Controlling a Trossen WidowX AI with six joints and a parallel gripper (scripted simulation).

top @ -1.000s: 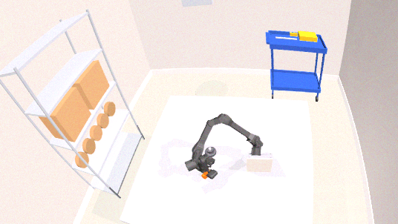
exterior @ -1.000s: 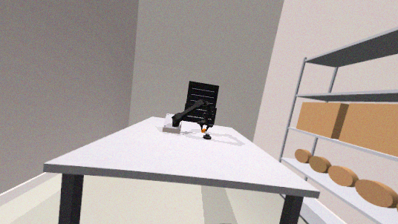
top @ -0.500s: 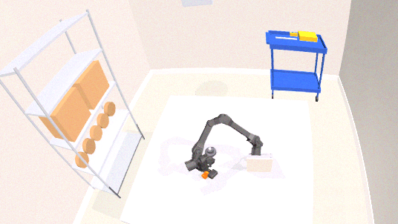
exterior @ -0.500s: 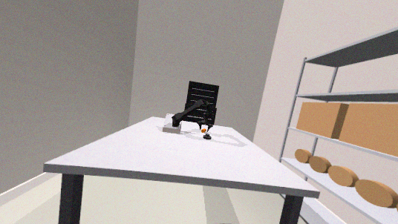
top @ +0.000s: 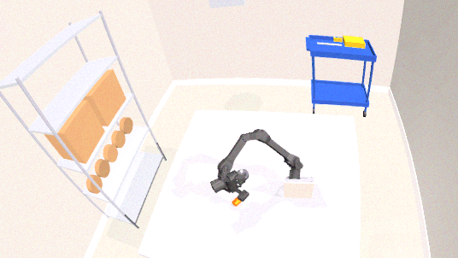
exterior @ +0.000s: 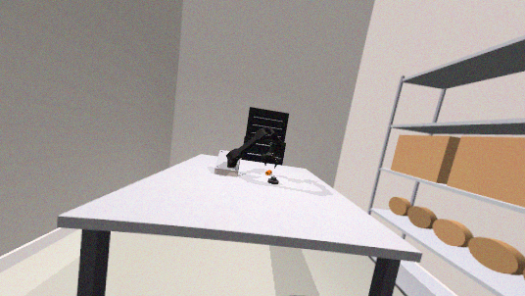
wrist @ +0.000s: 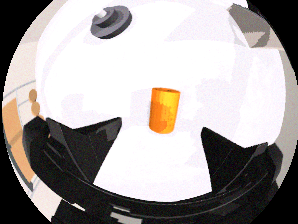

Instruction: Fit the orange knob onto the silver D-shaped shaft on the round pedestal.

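Right now the orange knob is 5 cm below my gripper tip, 1 cm to the left of it and 1 cm ahead of it. The rest, counted from my gripper tip: pedestal (20 cm to the right, 4 cm below).
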